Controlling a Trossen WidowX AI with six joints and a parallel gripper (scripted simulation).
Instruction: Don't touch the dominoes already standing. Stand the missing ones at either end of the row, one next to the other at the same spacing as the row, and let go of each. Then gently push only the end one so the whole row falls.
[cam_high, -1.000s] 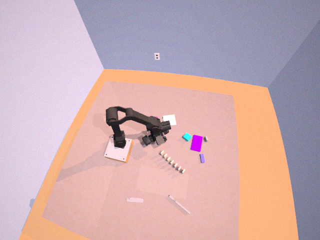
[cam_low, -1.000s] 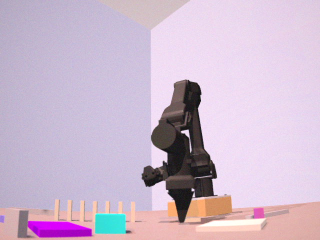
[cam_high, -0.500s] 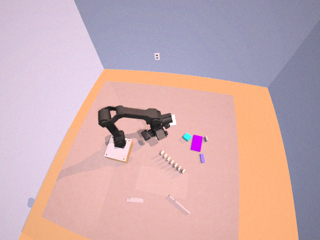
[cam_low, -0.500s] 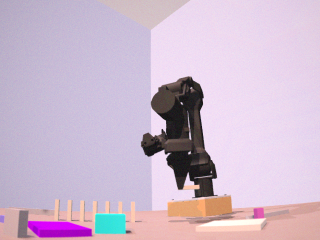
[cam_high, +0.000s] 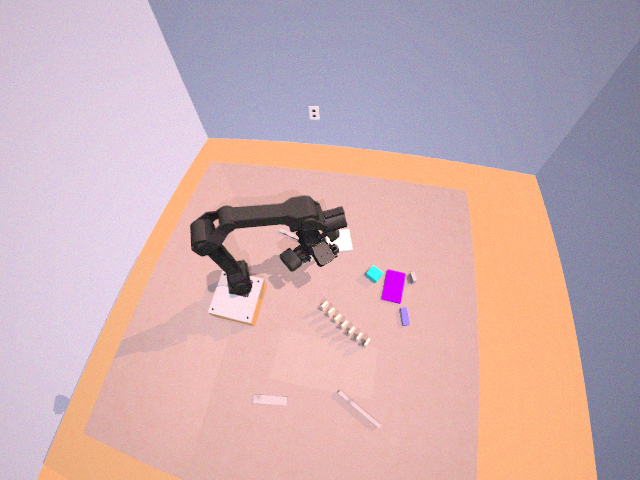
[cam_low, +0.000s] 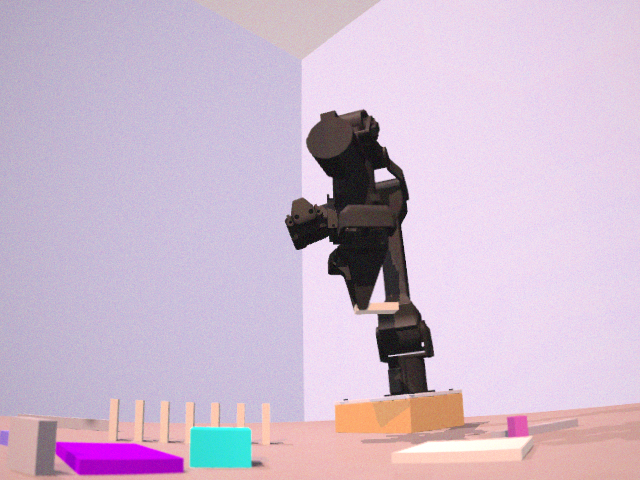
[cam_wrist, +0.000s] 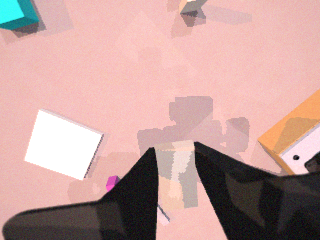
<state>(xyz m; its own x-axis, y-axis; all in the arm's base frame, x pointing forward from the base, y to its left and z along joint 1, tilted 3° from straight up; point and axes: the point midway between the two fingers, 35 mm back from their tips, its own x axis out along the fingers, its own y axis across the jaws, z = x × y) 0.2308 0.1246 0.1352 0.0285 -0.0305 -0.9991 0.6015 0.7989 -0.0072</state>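
Now: the white flat plate 17 cm to the left of my gripper tip, 15 cm below it and 5 cm ahead of it. From my gripper tip the other things lie so: small pink cube 16 cm to the left, 14 cm below, 5 cm behind; cyan block 21 cm ahead, 14 cm below, 5 cm to the left; grey bar 15 cm to the left, 15 cm below, 13 cm behind.
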